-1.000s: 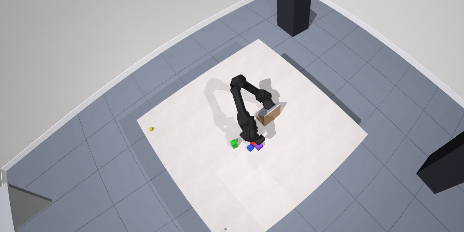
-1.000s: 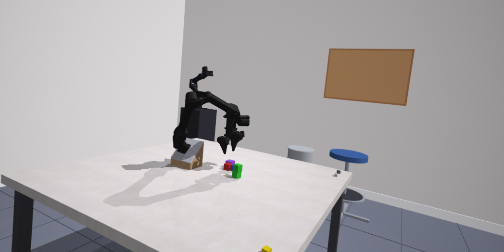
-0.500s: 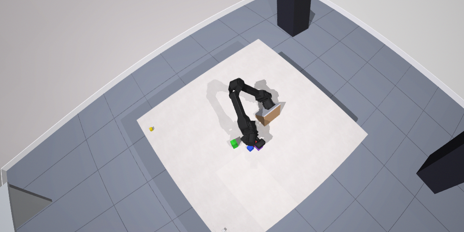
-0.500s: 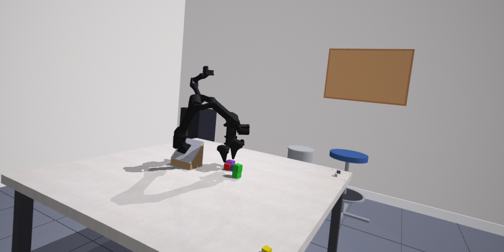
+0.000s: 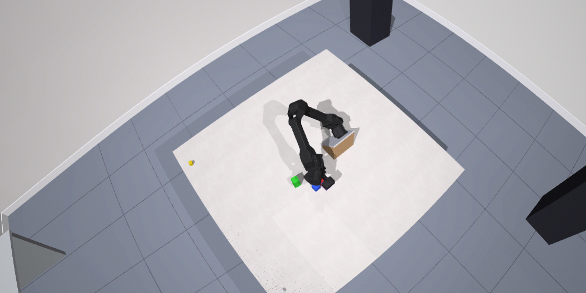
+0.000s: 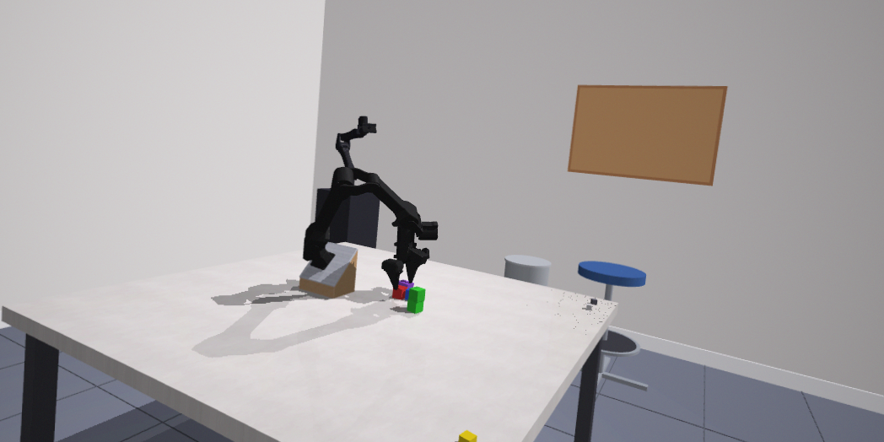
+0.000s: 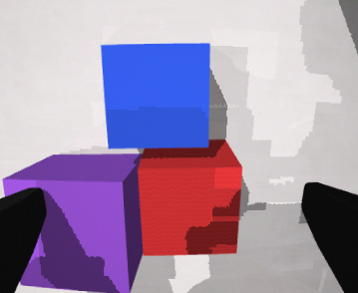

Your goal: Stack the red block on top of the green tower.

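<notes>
My gripper tip is 10 mm past the red block, 10 mm to the left of it and 20 mm above it. Also, from my gripper tip: small yellow block: 560 mm ahead, 570 mm to the right, 30 mm below; blue block: 30 mm ahead, 10 mm to the left, 20 mm below; purple block: 20 mm behind, 40 mm to the left, 20 mm below.
</notes>
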